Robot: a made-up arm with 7 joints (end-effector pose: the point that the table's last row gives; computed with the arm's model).
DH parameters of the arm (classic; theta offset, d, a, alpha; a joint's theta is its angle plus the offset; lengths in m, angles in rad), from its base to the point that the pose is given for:
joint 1: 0 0.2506 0 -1.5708
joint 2: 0 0 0 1.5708
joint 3: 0 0.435 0.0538 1.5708
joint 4: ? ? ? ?
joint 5: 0 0.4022 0 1.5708
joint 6: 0 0 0.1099 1.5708
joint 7: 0 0 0 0
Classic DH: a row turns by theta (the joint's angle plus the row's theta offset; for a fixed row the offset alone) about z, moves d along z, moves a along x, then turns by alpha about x.
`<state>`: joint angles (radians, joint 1 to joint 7).
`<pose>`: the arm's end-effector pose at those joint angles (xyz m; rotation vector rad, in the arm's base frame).
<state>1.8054 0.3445 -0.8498 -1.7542 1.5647 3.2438 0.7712</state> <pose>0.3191 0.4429 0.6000 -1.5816 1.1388 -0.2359</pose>
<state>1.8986 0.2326 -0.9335 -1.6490 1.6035 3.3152 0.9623</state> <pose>0.3061 0.4040 0.6845 -1.2366 1.2452 -0.0280</pose>
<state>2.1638 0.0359 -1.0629 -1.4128 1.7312 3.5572 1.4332</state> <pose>0.2566 0.3249 0.8072 -0.4901 1.4409 0.5859</pose>
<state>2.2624 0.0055 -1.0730 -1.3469 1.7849 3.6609 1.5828</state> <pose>0.2252 0.3187 0.8267 -0.2888 1.5045 0.7915</pose>
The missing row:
joint 4: 0 0 -0.0864 -1.5708
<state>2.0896 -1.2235 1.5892 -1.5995 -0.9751 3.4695 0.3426</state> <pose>-0.0861 -0.7023 0.3560 1.7820 -0.5029 -0.7494</pose>
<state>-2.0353 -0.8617 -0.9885 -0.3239 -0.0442 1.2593 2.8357</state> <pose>0.1668 0.6426 0.9256 2.0057 -0.0578 -1.7350</pose>
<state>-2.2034 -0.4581 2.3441 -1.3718 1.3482 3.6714 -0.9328</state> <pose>0.5290 0.1616 0.7108 1.9128 -0.3839 2.2637</pose>
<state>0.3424 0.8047 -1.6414 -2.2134 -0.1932 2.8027 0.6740</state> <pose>0.3820 -0.4136 0.4863 1.5064 -1.4714 0.2872</pose>
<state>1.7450 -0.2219 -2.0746 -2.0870 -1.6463 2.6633 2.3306</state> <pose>0.5019 -0.1226 0.4910 2.0938 -1.7073 1.4056</pose>
